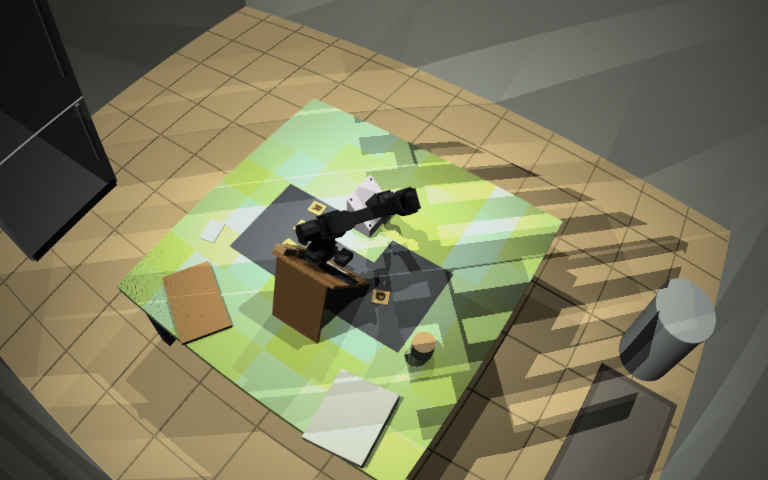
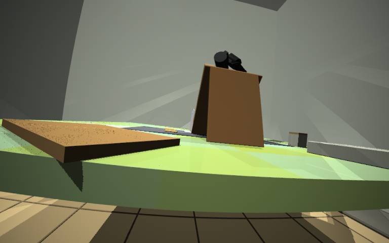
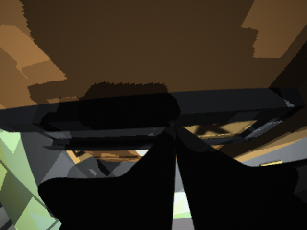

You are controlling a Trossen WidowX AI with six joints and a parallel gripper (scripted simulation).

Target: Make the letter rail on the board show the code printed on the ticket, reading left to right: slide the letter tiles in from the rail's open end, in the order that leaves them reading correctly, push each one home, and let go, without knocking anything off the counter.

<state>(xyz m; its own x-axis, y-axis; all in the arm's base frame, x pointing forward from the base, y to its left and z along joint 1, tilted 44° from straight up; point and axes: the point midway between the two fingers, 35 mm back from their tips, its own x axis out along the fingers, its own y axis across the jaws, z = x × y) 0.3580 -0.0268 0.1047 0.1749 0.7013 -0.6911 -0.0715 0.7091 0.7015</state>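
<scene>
The white ticket lies 80 mm below my gripper tip and 50 mm behind it. Round my gripper tip: dark mat (160 mm below, 160 mm behind, 40 mm to the right); flat wooden slab (350 mm ahead, 340 mm to the right, 150 mm below); card (530 mm to the right, 160 mm below, 80 mm ahead).
</scene>
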